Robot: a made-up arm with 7 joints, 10 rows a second.
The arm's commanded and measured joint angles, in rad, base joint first. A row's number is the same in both.
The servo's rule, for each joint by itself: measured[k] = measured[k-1] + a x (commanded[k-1-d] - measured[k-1]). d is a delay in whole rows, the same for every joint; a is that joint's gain. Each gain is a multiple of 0.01, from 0.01 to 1. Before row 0 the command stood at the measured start. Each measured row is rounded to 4 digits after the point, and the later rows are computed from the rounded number. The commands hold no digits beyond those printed.
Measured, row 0: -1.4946, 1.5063, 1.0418, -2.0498, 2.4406, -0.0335, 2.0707
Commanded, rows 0 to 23: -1.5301, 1.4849, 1.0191, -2.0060, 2.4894, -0.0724, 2.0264; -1.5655, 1.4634, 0.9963, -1.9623, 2.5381, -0.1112, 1.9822; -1.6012, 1.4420, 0.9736, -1.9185, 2.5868, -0.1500, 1.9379; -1.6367, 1.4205, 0.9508, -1.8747, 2.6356, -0.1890, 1.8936; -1.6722, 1.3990, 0.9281, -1.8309, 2.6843, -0.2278, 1.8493; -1.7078, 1.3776, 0.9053, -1.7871, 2.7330, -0.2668, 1.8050; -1.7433, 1.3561, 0.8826, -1.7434, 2.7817, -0.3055, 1.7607; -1.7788, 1.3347, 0.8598, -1.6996, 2.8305, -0.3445, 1.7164; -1.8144, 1.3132, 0.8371, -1.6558, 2.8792, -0.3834, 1.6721; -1.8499, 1.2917, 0.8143, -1.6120, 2.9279, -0.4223, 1.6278; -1.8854, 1.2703, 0.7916, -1.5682, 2.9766, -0.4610, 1.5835; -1.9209, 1.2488, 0.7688, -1.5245, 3.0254, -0.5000, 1.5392; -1.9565, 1.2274, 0.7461, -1.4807, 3.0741, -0.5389, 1.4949; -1.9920, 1.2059, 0.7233, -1.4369, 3.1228, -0.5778, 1.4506; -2.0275, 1.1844, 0.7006, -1.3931, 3.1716, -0.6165, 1.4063; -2.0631, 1.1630, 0.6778, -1.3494, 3.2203, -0.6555, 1.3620; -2.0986, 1.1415, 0.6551, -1.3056, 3.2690, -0.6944, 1.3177; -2.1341, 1.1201, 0.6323, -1.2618, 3.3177, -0.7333, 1.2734; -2.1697, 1.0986, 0.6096, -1.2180, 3.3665, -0.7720, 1.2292; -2.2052, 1.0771, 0.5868, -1.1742, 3.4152, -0.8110, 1.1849; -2.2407, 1.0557, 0.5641, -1.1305, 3.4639, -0.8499, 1.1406; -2.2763, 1.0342, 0.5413, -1.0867, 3.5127, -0.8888, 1.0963; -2.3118, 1.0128, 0.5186, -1.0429, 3.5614, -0.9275, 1.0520; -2.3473, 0.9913, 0.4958, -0.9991, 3.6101, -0.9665, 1.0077
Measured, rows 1 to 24: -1.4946, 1.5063, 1.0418, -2.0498, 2.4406, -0.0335, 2.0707; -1.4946, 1.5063, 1.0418, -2.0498, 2.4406, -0.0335, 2.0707; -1.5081, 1.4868, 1.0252, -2.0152, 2.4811, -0.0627, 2.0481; -1.5299, 1.4655, 1.0041, -1.9734, 2.5284, -0.0991, 2.0145; -1.5570, 1.4441, 0.9818, -1.9300, 2.5769, -0.1373, 1.9754; -1.5873, 1.4226, 0.9592, -1.8863, 2.6256, -0.1761, 1.9337; -1.6196, 1.4011, 0.9365, -1.8425, 2.6743, -0.2149, 1.8907; -1.6531, 1.3797, 0.9137, -1.7987, 2.7230, -0.2538, 1.8470; -1.6874, 1.3582, 0.8910, -1.7550, 2.7717, -0.2926, 1.8030; -1.7221, 1.3368, 0.8682, -1.7112, 2.8205, -0.3315, 1.7588; -1.7572, 1.3153, 0.8455, -1.6674, 2.8692, -0.3704, 1.7146; -1.7924, 1.2938, 0.8227, -1.6236, 2.9179, -0.4093, 1.6703; -1.8277, 1.2724, 0.8000, -1.5798, 2.9666, -0.4481, 1.6260; -1.8631, 1.2509, 0.7772, -1.5361, 3.0154, -0.4870, 1.5817; -1.8986, 1.2295, 0.7545, -1.4923, 3.0641, -0.5259, 1.5374; -1.9341, 1.2080, 0.7317, -1.4485, 3.1128, -0.5648, 1.4931; -1.9696, 1.1865, 0.7090, -1.4047, 3.1616, -0.6036, 1.4488; -2.0051, 1.1651, 0.6862, -1.3610, 3.2103, -0.6425, 1.4045; -2.0406, 1.1436, 0.6635, -1.3172, 3.2590, -0.6814, 1.3602; -2.0761, 1.1222, 0.6407, -1.2734, 3.3077, -0.7203, 1.3159; -2.1117, 1.1007, 0.6180, -1.2296, 3.3565, -0.7591, 1.2717; -2.1472, 1.0792, 0.5952, -1.1858, 3.4052, -0.7980, 1.2274; -2.1827, 1.0578, 0.5725, -1.1421, 3.4539, -0.8369, 1.1831; -2.2183, 1.0363, 0.5497, -1.0983, 3.5027, -0.8758, 1.1388
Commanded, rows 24 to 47: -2.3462, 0.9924, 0.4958, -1.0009, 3.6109, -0.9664, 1.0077; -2.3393, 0.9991, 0.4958, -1.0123, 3.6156, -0.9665, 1.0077; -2.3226, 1.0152, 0.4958, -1.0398, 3.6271, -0.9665, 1.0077; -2.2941, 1.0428, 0.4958, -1.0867, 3.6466, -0.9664, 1.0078; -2.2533, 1.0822, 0.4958, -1.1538, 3.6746, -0.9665, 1.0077; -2.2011, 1.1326, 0.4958, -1.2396, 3.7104, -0.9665, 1.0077; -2.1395, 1.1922, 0.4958, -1.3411, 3.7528, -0.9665, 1.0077; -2.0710, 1.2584, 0.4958, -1.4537, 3.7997, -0.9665, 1.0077; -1.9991, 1.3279, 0.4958, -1.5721, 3.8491, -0.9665, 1.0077; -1.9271, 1.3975, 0.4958, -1.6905, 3.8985, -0.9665, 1.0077; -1.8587, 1.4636, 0.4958, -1.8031, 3.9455, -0.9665, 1.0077; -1.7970, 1.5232, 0.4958, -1.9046, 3.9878, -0.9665, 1.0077; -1.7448, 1.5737, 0.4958, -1.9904, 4.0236, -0.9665, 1.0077; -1.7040, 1.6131, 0.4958, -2.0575, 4.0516, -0.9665, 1.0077; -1.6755, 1.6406, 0.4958, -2.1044, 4.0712, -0.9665, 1.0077; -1.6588, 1.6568, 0.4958, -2.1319, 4.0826, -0.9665, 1.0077; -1.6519, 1.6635, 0.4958, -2.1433, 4.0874, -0.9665, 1.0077; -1.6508, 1.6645, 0.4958, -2.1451, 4.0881, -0.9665, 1.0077; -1.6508, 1.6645, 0.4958, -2.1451, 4.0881, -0.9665, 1.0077; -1.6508, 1.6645, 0.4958, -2.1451, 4.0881, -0.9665, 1.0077; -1.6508, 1.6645, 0.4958, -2.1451, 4.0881, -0.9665, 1.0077; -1.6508, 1.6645, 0.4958, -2.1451, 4.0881, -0.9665, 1.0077; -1.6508, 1.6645, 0.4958, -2.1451, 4.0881, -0.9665, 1.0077; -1.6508, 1.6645, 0.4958, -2.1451, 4.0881, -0.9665, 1.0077
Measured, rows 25 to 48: -2.2538, 1.0149, 0.5270, -1.0545, 3.5514, -0.9146, 1.0945; -2.2893, 0.9934, 0.5042, -1.0107, 3.6001, -0.9535, 1.0502; -2.3109, 0.9925, 0.4981, -1.0030, 3.6091, -0.9632, 1.0285; -2.3217, 0.9985, 0.4964, -1.0103, 3.6145, -0.9657, 1.0179; -2.3220, 1.0137, 0.4960, -1.0336, 3.6250, -0.9663, 1.0127; -2.3114, 1.0402, 0.4959, -1.0755, 3.6429, -0.9664, 1.0102; -2.2893, 1.0784, 0.4958, -1.1374, 3.6692, -0.9665, 1.0089; -2.2558, 1.1277, 0.4958, -1.2181, 3.7034, -0.9665, 1.0083; -2.2116, 1.1864, 0.4958, -1.3153, 3.7444, -0.9665, 1.0080; -2.1582, 1.2519, 0.4958, -1.4246, 3.7903, -0.9665, 1.0078; -2.0977, 1.3211, 0.4958, -1.5411, 3.8391, -0.9665, 1.0077; -2.0329, 1.3906, 0.4958, -1.6591, 3.8884, -0.9665, 1.0077; -1.9667, 1.4570, 0.4958, -1.7729, 3.9358, -0.9665, 1.0077; -1.9022, 1.5172, 0.4958, -1.8769, 3.9790, -0.9665, 1.0077; -1.8424, 1.5686, 0.4958, -1.9666, 4.0160, -0.9665, 1.0077; -1.7898, 1.6091, 0.4958, -2.0384, 4.0455, -0.9665, 1.0077; -1.7464, 1.6378, 0.4958, -2.0905, 4.0668, -0.9665, 1.0077; -1.7131, 1.6551, 0.4958, -2.1232, 4.0799, -0.9665, 1.0077; -1.6898, 1.6627, 0.4958, -2.1391, 4.0861, -0.9665, 1.0077; -1.6750, 1.6643, 0.4958, -2.1438, 4.0878, -0.9665, 1.0077; -1.6658, 1.6645, 0.4958, -2.1448, 4.0880, -0.9665, 1.0077; -1.6601, 1.6645, 0.4958, -2.1450, 4.0881, -0.9665, 1.0077; -1.6566, 1.6645, 0.4958, -2.1451, 4.0881, -0.9665, 1.0077; -1.6544, 1.6645, 0.4958, -2.1451, 4.0881, -0.9665, 1.0077
